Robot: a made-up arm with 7 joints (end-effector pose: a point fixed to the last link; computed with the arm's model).
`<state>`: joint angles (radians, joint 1 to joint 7).
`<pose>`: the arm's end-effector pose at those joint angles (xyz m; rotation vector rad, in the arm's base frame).
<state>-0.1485 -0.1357 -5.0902 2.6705 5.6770 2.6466 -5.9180</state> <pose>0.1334 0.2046 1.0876 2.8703 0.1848 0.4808</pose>
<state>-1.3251 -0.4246 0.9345 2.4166 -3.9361 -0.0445 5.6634</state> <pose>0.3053 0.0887 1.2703 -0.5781 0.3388 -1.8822</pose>
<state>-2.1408 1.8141 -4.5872 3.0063 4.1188 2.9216 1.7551</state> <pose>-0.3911 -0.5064 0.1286 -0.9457 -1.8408 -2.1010</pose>
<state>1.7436 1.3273 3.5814 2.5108 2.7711 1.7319 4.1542</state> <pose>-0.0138 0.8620 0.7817 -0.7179 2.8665 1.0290</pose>
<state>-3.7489 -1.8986 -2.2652 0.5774 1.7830 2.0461 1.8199</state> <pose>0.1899 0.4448 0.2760 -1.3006 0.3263 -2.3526</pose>
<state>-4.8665 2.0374 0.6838 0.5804 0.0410 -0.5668 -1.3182</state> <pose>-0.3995 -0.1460 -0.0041 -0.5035 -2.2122 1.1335</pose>
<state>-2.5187 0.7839 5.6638 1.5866 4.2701 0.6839 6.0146</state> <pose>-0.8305 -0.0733 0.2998 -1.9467 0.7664 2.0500</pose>
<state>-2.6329 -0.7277 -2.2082 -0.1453 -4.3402 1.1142 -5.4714</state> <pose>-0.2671 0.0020 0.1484 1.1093 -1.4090 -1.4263</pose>
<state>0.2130 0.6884 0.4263 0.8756 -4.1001 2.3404 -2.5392</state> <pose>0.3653 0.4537 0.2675 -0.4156 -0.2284 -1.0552</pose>
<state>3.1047 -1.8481 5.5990 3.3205 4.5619 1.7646 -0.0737</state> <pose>0.7386 -0.0059 -0.0330 -2.2974 0.1952 0.6160</pose>
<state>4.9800 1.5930 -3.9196 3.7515 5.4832 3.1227 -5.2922</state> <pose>0.1041 -0.5517 0.2393 -0.9195 0.7213 0.8019</pose>
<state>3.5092 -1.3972 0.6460 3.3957 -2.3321 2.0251 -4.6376</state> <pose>0.6101 0.5329 0.3952 -1.9894 0.7816 1.8889</pose>
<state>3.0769 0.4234 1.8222 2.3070 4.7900 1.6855 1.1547</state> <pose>-0.3823 -0.4294 1.0919 -0.2440 -2.1243 0.3590</pose>
